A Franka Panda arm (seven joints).
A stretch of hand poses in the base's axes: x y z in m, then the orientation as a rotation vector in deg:
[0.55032 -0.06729 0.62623 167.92 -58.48 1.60]
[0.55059 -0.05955 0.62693 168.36 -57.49 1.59]
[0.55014 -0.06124 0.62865 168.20 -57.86 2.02]
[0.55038 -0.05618 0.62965 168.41 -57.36 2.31]
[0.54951 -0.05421 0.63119 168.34 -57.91 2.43]
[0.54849 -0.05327 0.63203 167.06 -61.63 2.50]
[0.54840 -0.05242 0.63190 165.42 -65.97 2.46]
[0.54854 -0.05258 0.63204 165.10 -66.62 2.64]
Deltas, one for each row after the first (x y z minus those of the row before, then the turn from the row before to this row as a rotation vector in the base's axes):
[0.00027 0.00774 0.00070 0.09 -0.01 0.70]
[-0.00045 -0.00169 0.00172 -0.11 -0.26 -0.25]
[0.00024 0.00506 0.00100 -0.02 -0.18 0.35]
[-0.00087 0.00197 0.00154 0.09 -0.12 -0.35]
[-0.00102 0.00094 0.00084 0.05 -0.11 -2.53]
[-0.00009 0.00085 -0.00013 0.05 -0.05 -2.98]
[0.00014 -0.00016 0.00014 -0.09 -0.10 -0.46]

